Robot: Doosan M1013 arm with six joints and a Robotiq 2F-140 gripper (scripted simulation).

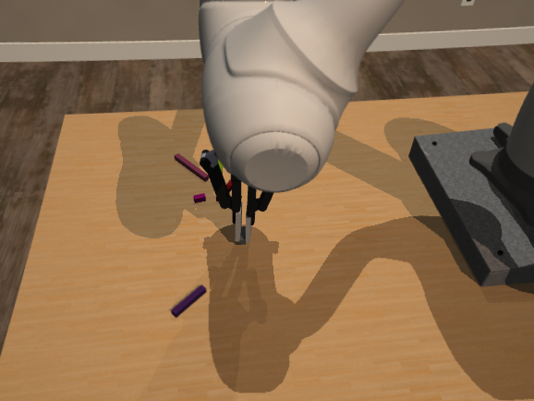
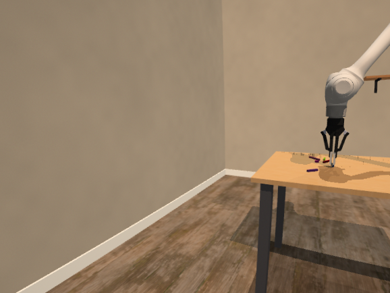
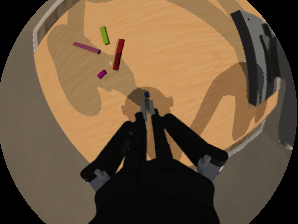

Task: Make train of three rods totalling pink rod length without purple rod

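My hand is 30 mm above the grey rod. The rest, counted from my hand: magenta rod (50 mm ahead, 120 mm to the right, 50 mm below); blue rod (10 mm behind, 20 mm to the right, 50 mm below); red rod (10 mm behind, 130 mm to the right, 50 mm below).
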